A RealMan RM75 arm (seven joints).
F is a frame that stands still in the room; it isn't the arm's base.
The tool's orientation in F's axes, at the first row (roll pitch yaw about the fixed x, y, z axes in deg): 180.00 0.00 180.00
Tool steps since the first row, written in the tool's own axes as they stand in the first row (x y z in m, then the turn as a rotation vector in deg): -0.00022 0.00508 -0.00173 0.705 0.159 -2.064; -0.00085 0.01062 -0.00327 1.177 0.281 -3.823; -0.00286 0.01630 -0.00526 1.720 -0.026 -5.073; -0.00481 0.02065 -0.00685 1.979 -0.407 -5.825; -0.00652 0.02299 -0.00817 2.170 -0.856 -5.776; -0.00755 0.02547 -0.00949 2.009 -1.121 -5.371; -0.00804 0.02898 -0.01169 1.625 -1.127 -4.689; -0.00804 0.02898 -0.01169 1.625 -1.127 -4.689
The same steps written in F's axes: 0.00022 0.00508 0.00173 -0.705 0.159 2.064; 0.00085 0.01062 0.00327 -1.177 0.281 3.823; 0.00286 0.01630 0.00526 -1.720 -0.026 5.073; 0.00481 0.02065 0.00685 -1.979 -0.407 5.825; 0.00652 0.02299 0.00817 -2.170 -0.856 5.776; 0.00755 0.02547 0.00949 -2.009 -1.121 5.371; 0.00804 0.02898 0.01169 -1.625 -1.127 4.689; 0.00804 0.02898 0.01169 -1.625 -1.127 4.689
